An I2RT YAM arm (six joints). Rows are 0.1 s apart.
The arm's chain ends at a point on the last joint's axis. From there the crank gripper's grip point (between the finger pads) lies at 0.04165 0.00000 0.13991 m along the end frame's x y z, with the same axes.
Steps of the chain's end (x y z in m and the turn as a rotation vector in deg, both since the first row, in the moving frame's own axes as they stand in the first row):
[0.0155 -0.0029 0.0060 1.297 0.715 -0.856]
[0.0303 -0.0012 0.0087 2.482 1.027 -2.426]
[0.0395 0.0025 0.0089 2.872 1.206 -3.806]
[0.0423 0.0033 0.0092 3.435 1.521 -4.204]
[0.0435 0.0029 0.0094 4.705 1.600 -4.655]
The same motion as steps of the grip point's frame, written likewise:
[0.0172 -0.0067 0.0054 1.297 0.715 -0.856]
[0.0326 -0.0091 0.0078 2.482 1.027 -2.426]
[0.0421 -0.0073 0.0077 2.872 1.206 -3.806]
[0.0456 -0.0082 0.0077 3.435 1.521 -4.204]
[0.0468 -0.0120 0.0076 4.705 1.600 -4.655]

